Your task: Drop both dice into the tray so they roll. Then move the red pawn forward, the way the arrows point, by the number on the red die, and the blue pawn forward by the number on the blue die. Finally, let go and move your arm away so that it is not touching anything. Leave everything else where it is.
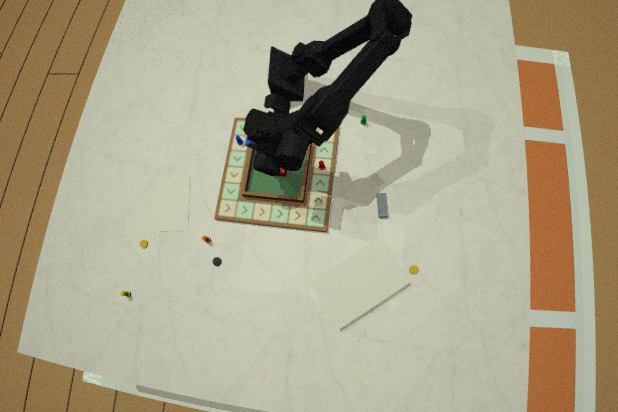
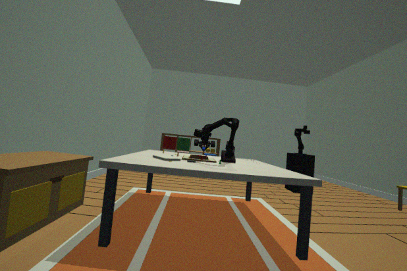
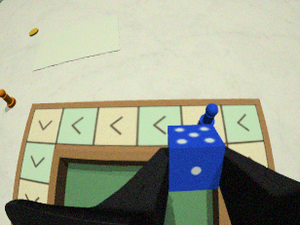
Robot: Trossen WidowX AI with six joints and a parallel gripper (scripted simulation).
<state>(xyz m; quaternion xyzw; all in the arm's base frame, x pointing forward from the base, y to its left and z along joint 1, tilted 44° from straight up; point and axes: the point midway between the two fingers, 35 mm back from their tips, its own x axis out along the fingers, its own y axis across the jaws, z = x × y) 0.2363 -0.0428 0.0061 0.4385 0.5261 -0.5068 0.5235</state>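
Right now the red pawn is 170 mm to the left of my gripper tip, 70 mm below it and 20 mm ahead of it. Round my gripper tip: green tray 90 mm below, 60 mm to the left, 40 mm ahead; orange pawn 240 mm ahead, 90 mm to the right, 80 mm below; blue pawn 70 mm below, 60 mm to the right, 30 mm behind.
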